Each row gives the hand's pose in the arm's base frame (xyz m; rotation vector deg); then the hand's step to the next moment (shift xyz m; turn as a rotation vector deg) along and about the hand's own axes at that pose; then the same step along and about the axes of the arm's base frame.
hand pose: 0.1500 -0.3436 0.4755 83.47 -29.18 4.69
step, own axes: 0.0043 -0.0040 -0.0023 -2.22 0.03 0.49
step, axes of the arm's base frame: 0.0059 0.0006 -0.0021 -2.13 0.09 -0.80
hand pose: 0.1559 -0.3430 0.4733 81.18 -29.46 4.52
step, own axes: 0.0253 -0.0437 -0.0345 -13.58 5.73 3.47
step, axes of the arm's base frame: 0.0480 0.0192 -0.0327 -15.10 1.03 0.25
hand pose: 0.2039 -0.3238 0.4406 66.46 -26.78 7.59
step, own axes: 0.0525 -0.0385 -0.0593 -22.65 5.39 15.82
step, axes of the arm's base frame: 0.0771 0.0309 -0.0294 -26.66 -9.03 0.05
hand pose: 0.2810 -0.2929 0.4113 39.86 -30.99 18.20
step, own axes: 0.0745 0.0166 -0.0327 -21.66 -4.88 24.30
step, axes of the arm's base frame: 0.0653 0.0416 0.0300 -24.32 -22.16 0.71
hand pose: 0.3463 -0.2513 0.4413 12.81 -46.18 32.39
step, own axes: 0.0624 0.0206 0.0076 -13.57 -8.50 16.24
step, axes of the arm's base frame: 0.0185 0.0385 0.0505 -12.84 -18.81 1.25
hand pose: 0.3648 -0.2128 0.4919 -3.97 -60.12 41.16
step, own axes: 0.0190 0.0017 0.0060 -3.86 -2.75 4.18
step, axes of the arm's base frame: -0.0001 0.0105 0.0170 -3.13 -5.49 0.25
